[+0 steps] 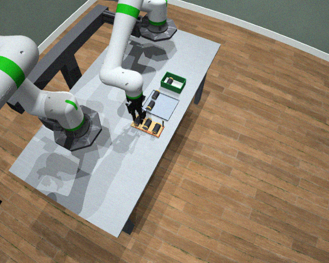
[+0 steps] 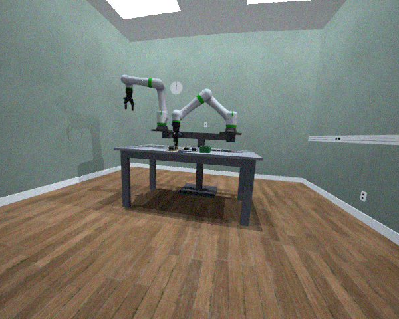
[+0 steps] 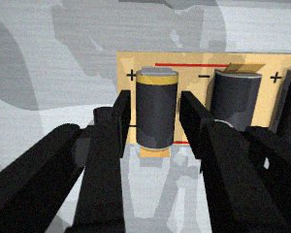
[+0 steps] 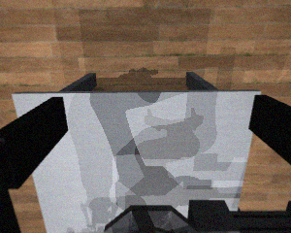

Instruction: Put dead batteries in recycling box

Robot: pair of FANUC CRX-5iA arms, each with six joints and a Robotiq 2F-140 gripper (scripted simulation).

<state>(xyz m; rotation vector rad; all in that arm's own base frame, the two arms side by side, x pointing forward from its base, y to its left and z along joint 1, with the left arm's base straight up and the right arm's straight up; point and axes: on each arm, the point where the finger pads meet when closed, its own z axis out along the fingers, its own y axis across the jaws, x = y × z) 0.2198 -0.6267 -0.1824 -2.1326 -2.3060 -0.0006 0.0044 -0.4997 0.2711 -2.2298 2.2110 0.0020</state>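
Note:
Right now the green recycling box is 6 cm ahead of my left hand, 38 cm to the left of it and 4 cm below it. The rest, counted from my left hand: tray: 6 cm ahead, 18 cm to the left, 5 cm below.

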